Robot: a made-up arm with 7 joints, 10 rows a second.
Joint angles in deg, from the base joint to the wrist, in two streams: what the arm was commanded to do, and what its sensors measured. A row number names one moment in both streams.
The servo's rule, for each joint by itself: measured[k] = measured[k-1] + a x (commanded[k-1-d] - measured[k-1]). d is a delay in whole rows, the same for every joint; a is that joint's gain. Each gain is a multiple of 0.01, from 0.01 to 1. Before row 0 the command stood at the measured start. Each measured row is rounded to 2 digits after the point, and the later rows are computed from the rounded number. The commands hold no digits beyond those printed.
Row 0, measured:
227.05, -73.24, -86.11, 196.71, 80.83, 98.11, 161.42
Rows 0 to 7, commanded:
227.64, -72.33, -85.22, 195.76, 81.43, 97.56, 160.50
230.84, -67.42, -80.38, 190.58, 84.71, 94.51, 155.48
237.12, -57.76, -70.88, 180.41, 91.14, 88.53, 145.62
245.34, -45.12, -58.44, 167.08, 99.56, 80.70, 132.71
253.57, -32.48, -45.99, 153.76, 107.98, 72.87, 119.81
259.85, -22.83, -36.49, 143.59, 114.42, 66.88, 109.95
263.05, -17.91, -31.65, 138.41, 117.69, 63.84, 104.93
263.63, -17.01, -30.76, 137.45, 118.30, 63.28, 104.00
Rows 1 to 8, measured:
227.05, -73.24, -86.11, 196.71, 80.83, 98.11, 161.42
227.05, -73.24, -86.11, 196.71, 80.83, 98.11, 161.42
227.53, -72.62, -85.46, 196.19, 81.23, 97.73, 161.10
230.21, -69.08, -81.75, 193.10, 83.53, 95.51, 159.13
235.81, -61.38, -73.81, 186.12, 88.55, 90.69, 154.40
243.53, -50.32, -62.59, 175.65, 95.82, 83.80, 146.81
251.66, -38.19, -50.47, 163.61, 103.85, 76.26, 137.36
258.29, -27.75, -40.26, 152.60, 110.83, 69.79, 127.77
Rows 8 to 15, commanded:
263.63, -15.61, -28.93, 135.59, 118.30, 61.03, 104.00
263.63, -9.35, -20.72, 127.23, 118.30, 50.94, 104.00
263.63, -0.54, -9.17, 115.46, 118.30, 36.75, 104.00
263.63, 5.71, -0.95, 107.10, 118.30, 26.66, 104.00
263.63, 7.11, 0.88, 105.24, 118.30, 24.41, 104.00
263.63, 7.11, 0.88, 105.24, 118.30, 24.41, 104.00
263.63, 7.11, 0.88, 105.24, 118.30, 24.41, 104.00
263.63, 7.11, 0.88, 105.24, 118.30, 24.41, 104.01
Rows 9 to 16, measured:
262.15, -21.06, -33.97, 144.80, 115.36, 65.68, 119.78
263.35, -18.31, -31.63, 140.76, 117.30, 64.02, 114.26
263.58, -16.47, -29.66, 137.92, 117.96, 61.96, 110.67
263.62, -11.63, -23.13, 132.04, 118.18, 54.36, 108.34
263.63, -4.09, -12.94, 122.92, 118.26, 42.21, 106.82
263.63, 2.57, -4.19, 114.22, 118.29, 31.48, 105.83
263.63, 5.66, -0.49, 109.28, 118.30, 26.60, 105.19
263.63, 6.65, 0.51, 107.06, 118.30, 25.09, 104.77

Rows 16 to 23, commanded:
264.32, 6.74, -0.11, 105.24, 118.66, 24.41, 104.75
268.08, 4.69, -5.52, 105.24, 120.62, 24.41, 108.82
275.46, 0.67, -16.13, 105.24, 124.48, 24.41, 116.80
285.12, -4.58, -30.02, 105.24, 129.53, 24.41, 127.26
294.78, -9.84, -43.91, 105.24, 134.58, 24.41, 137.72
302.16, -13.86, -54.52, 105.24, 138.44, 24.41, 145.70
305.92, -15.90, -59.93, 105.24, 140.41, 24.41, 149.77
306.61, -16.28, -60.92, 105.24, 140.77, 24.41, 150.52
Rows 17 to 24, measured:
263.63, 6.96, 0.78, 106.06, 118.30, 24.62, 104.50
263.63, 7.06, 0.85, 105.61, 118.30, 24.48, 104.33
264.19, 6.84, 0.15, 105.41, 118.54, 24.43, 104.48
267.34, 5.38, -3.99, 105.32, 119.91, 24.42, 106.00
273.92, 2.18, -12.85, 105.28, 122.93, 24.41, 109.78
282.99, -2.42, -25.38, 105.26, 127.29, 24.41, 115.90
292.54, -7.47, -38.91, 105.25, 132.10, 24.41, 123.54
300.33, -11.82, -50.31, 105.24, 136.28, 24.41, 131.30

